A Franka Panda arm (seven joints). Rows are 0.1 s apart.
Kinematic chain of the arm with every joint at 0, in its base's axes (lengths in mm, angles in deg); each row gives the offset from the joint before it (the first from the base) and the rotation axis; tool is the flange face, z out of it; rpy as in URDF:
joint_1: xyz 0 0 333 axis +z
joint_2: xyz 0 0 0 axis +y
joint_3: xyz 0 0 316 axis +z
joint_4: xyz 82.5 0 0 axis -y
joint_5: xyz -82.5 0 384 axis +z
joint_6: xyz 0 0 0 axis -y
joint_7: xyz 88 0 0 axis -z
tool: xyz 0 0 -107 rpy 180 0 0
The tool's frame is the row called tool.
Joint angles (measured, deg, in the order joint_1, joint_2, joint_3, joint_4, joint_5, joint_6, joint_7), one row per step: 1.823 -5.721 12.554 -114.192 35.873 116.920 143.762; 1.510 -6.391 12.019 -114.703 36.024 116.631 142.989; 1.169 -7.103 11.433 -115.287 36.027 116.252 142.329; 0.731 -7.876 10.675 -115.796 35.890 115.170 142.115; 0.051 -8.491 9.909 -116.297 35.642 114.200 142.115; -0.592 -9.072 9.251 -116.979 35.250 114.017 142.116; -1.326 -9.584 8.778 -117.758 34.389 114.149 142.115; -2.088 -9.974 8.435 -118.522 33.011 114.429 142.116; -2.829 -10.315 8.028 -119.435 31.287 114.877 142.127; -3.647 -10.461 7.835 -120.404 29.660 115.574 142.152; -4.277 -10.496 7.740 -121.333 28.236 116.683 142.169; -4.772 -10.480 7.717 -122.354 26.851 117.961 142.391; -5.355 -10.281 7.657 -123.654 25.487 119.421 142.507
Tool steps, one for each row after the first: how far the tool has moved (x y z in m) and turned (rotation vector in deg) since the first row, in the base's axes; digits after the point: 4 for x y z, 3 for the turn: -0.0014 -0.0079 0.0015 0.033 -0.311 -0.100; -0.0032 -0.0167 0.0026 -0.061 -0.487 -0.279; -0.0057 -0.0272 0.0039 -0.191 0.011 -0.676; -0.0071 -0.0402 0.0039 -0.380 0.667 -1.530; -0.0081 -0.0527 0.0030 -0.748 0.856 -2.625; -0.0090 -0.0650 0.0007 -1.600 0.882 -3.651; -0.0098 -0.0769 -0.0026 -2.957 0.834 -4.487; -0.0107 -0.0897 -0.0076 -4.646 0.822 -5.330; -0.0112 -0.1013 -0.0142 -6.291 0.883 -6.163; -0.0112 -0.1104 -0.0208 -7.775 0.675 -6.927; -0.0114 -0.1178 -0.0283 -9.230 0.548 -7.703; -0.0118 -0.1264 -0.0393 -10.698 0.677 -8.513
